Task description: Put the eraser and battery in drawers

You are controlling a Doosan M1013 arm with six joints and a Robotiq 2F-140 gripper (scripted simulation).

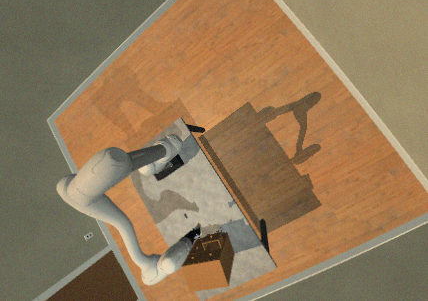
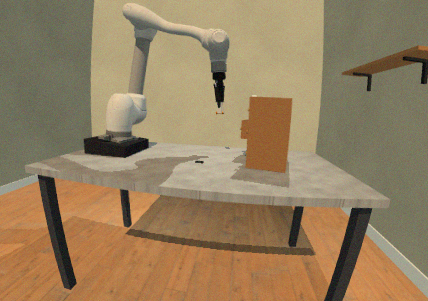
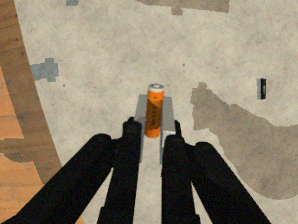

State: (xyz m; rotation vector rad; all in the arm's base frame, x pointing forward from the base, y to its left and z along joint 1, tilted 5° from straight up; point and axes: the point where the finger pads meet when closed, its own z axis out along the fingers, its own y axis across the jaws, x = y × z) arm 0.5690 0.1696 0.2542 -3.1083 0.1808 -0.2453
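Right now my hand is 30 mm above the orange AA battery. From my hand the other things lie so: eraser: 290 mm ahead, 120 mm to the right, 150 mm below.
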